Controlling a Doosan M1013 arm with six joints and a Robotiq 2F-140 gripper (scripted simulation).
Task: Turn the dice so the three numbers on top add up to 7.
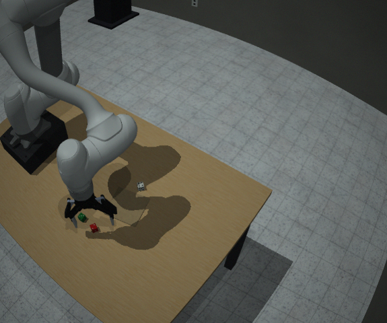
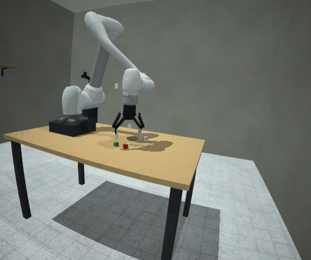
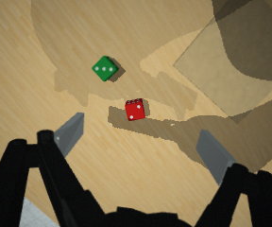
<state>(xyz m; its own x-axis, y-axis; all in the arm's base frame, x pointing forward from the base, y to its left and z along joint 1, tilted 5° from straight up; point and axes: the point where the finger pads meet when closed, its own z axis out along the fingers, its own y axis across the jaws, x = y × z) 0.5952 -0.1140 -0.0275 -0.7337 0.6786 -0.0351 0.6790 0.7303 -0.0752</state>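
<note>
Now: the red die 6 cm below my hand and 2 cm behind it. Round my hand: white die: 27 cm to the left, 6 cm below; then tan mat: 17 cm to the left, 7 cm below, 1 cm ahead; then green die: 9 cm behind, 6 cm below.
</note>
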